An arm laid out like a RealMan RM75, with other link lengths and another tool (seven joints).
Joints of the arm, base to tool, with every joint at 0 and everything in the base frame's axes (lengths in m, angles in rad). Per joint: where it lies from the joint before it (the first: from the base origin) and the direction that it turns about. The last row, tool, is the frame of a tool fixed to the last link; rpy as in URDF.
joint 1: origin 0.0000 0.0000 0.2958 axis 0 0 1
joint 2: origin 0.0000 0.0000 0.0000 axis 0 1 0
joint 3: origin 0.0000 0.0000 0.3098 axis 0 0 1
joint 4: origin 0.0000 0.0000 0.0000 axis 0 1 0
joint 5: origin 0.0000 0.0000 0.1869 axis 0 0 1
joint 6: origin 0.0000 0.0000 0.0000 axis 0 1 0
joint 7: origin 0.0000 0.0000 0.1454 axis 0 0 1
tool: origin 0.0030 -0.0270 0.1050 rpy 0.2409 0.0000 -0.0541
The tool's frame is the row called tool.
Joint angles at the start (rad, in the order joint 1, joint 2, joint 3, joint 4, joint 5, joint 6, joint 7):
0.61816, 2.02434, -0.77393, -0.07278, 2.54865, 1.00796, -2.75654
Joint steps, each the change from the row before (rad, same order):
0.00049, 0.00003, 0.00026, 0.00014, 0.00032, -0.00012, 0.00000
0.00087, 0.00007, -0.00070, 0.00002, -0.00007, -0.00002, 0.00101
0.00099, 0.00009, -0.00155, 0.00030, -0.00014, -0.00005, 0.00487
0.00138, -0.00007, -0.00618, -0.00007, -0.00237, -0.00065, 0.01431
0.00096, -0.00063, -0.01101, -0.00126, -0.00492, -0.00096, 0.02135
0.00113, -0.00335, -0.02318, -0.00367, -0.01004, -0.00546, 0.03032
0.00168, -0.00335, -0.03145, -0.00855, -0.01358, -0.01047, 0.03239
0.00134, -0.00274, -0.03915, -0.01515, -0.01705, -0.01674, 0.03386
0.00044, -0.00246, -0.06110, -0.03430, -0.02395, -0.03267, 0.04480
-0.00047, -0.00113, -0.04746, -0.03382, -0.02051, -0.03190, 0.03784
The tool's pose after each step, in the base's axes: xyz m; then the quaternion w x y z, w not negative. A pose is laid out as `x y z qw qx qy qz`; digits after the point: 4 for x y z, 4 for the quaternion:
0.3654 0.5206 0.0946 0.7084 -0.5923 0.2847 0.2575
0.3648 0.5209 0.0944 0.7080 -0.5926 0.2847 0.2580
0.3642 0.5212 0.0938 0.7067 -0.5929 0.2860 0.2594
0.3629 0.5218 0.0919 0.7025 -0.5949 0.2892 0.2626
0.3610 0.5225 0.0891 0.6962 -0.5987 0.2929 0.2665
0.3582 0.5239 0.0846 0.6863 -0.6078 0.2956 0.2688
0.3541 0.5259 0.0786 0.6744 -0.6208 0.2960 0.2687
0.3493 0.5282 0.0712 0.6612 -0.6371 0.2939 0.2656
0.3418 0.5319 0.0615 0.6441 -0.6608 0.2866 0.2575
0.3362 0.5349 0.0543 0.6317 -0.6780 0.2809 0.2496

